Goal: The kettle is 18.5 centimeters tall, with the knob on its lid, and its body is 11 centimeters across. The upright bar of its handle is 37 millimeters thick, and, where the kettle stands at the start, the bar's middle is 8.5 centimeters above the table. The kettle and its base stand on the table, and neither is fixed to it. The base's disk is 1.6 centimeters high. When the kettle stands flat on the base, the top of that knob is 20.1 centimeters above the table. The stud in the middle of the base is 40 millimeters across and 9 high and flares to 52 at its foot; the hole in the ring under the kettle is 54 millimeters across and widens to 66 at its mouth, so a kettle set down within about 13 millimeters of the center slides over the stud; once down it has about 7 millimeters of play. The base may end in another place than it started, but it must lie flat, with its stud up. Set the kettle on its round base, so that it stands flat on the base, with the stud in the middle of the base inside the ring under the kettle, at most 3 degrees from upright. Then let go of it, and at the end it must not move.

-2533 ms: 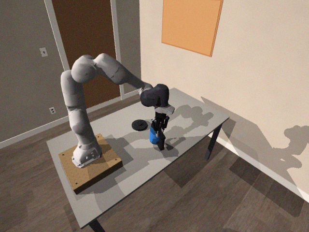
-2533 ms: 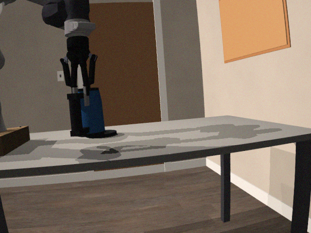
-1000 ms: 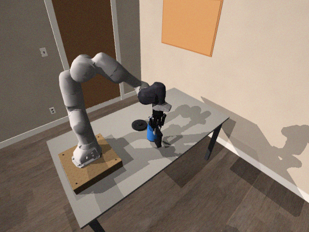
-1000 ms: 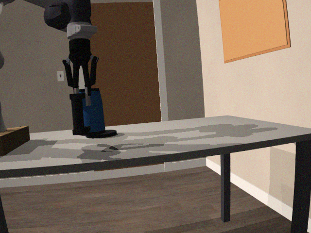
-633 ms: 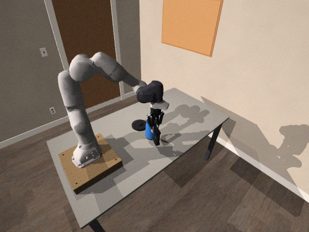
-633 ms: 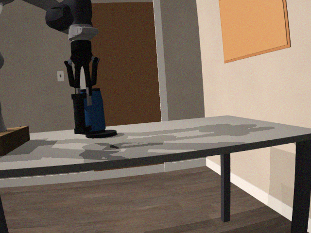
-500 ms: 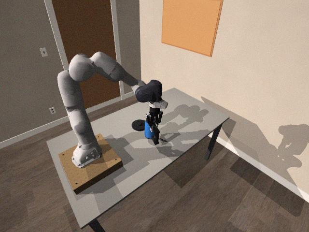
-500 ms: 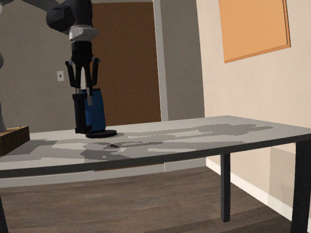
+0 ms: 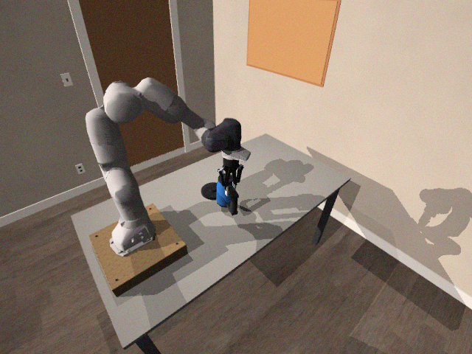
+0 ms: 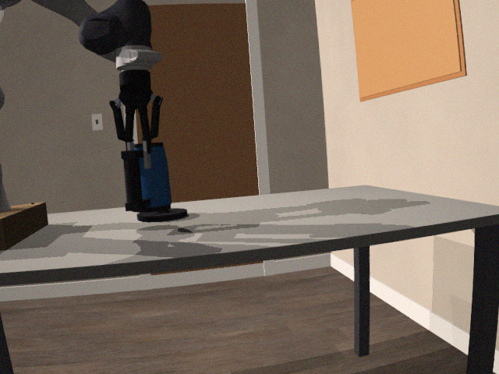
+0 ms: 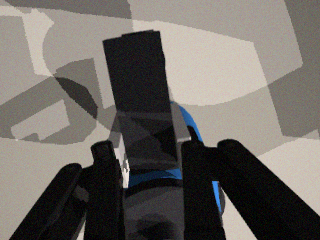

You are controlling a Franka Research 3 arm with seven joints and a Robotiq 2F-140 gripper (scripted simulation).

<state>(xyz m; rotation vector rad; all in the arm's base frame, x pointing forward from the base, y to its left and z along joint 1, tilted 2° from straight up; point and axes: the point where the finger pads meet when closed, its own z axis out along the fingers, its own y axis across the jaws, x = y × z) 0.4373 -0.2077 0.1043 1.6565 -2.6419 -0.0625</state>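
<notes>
My hand is 10 mm short of the blue kettle, 30 mm to the right of it and 50 mm above it. Also, from my hand: round black base (70 mm ahead, 210 mm to the left, 180 mm below).
</notes>
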